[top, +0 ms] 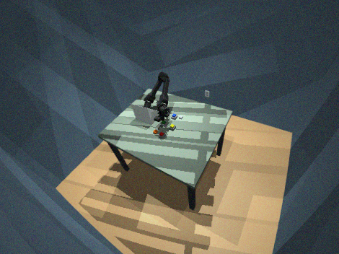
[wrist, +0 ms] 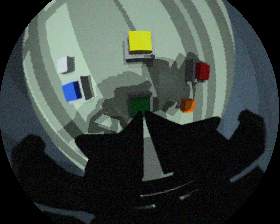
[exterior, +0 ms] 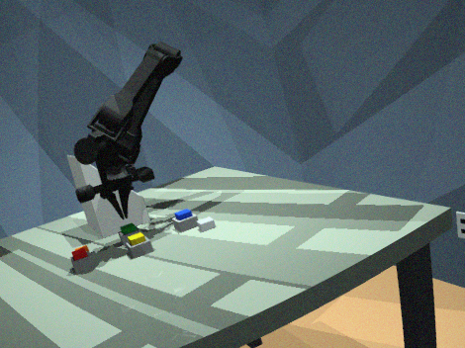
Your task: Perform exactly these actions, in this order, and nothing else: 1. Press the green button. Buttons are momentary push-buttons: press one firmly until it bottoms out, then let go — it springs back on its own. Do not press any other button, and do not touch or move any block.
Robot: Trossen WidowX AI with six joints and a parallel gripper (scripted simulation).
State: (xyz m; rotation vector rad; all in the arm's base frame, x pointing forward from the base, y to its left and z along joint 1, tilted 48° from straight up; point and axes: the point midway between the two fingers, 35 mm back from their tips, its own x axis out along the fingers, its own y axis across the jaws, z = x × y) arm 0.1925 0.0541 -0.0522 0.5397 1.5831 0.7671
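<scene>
The green button is 3 cm below my gripper tip. The rest, counted from my gripper tip: yellow button: 11 cm ahead, 3 cm below; then blue button: 13 cm to the left, 4 cm ahead, 3 cm below; then orange block: 13 cm to the right, 5 cm below, 1 cm behind.
</scene>
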